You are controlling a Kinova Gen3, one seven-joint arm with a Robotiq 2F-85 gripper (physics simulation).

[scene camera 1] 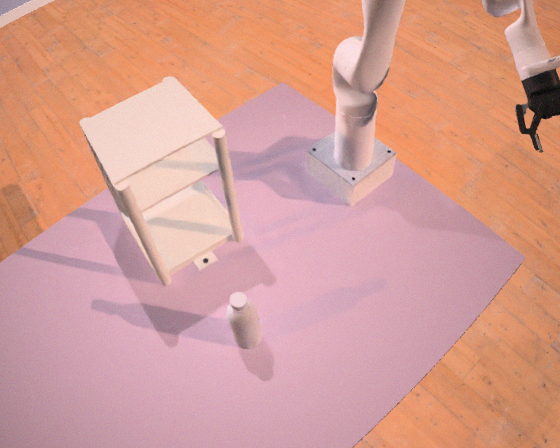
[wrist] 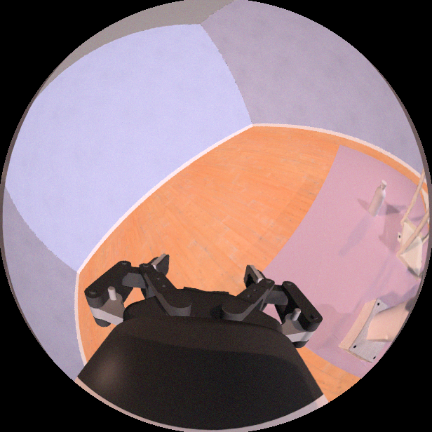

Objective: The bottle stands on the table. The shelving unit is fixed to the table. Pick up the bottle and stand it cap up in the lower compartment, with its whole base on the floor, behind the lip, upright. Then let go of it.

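Pixels of known places: arm's base, origin of its link: [scene camera 1: 352, 157].
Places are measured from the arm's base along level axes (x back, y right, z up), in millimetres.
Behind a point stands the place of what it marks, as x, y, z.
Observation:
A pale bottle [scene camera 1: 245, 325] @[-504, -114, 36] [wrist: 377, 201] stands upright, cap up, on the pink table [scene camera 1: 350, 320] @[-323, -235, -83] [wrist: 310, 270], in front of the open side of the shelving unit. The cream shelving unit [scene camera 1: 150, 130] @[-394, 208, 262] [wrist: 411, 250] stands left of the arm's base in the scene view. It has a top board and round front posts. The floor of its lower compartment [scene camera 1: 195, 212] @[-339, 221, -62] shows between the posts, with a low front lip. My gripper [wrist: 206, 268] is open and empty. In the scene view it is at the right edge, partly cut off, far from the bottle.
The arm's square base block [scene camera 1: 330, 177] @[-64, 19, -34] [wrist: 362, 335] sits on the table, right of the shelving unit in the scene view. A small fixing tab [scene camera 1: 200, 262] @[-426, 117, -79] with a dark screw sticks out at the unit's front. Wooden floor [scene camera 1: 475, 360] [wrist: 220, 215] surrounds the table.

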